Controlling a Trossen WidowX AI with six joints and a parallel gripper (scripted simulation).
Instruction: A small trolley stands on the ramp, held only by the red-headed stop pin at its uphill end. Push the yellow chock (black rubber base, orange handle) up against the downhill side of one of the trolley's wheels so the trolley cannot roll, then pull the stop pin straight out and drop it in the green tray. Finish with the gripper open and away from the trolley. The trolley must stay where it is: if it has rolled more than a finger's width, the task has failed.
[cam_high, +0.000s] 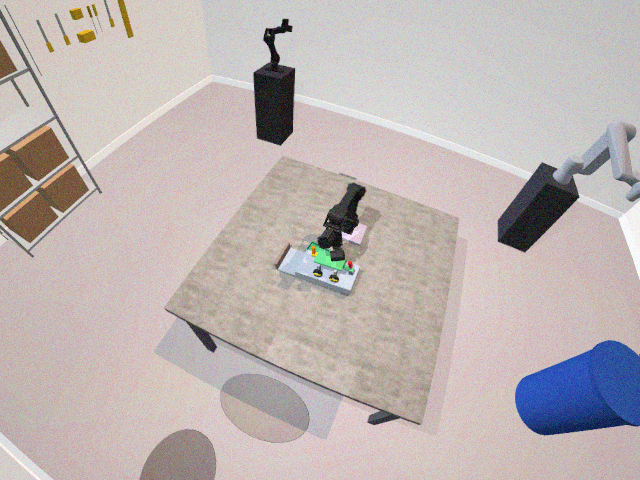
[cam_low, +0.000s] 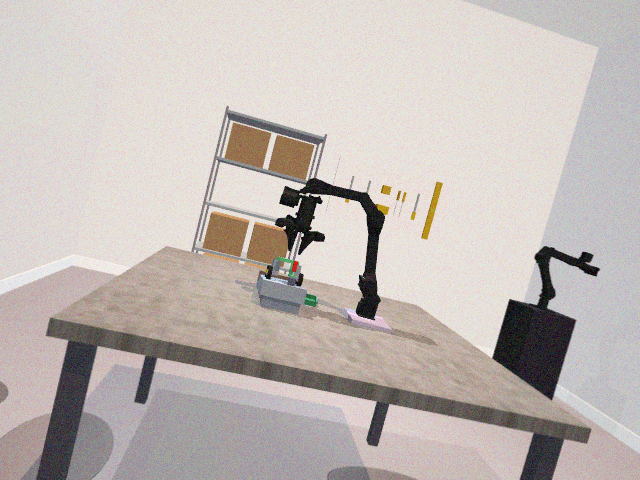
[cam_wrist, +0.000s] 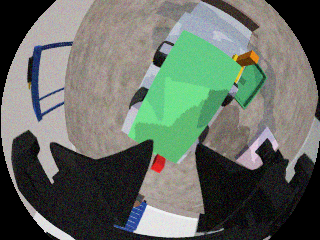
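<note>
The red-headed stop pin is 80 mm to the left of my gripper tip, 60 mm below it and 10 mm behind it. Round my gripper tip: green tray (190 mm below, 130 mm to the right, 110 mm behind); then trolley (70 mm below, 20 mm to the right, 10 mm ahead); then yellow chock (110 mm to the right, 100 mm below, 40 mm behind).
</note>
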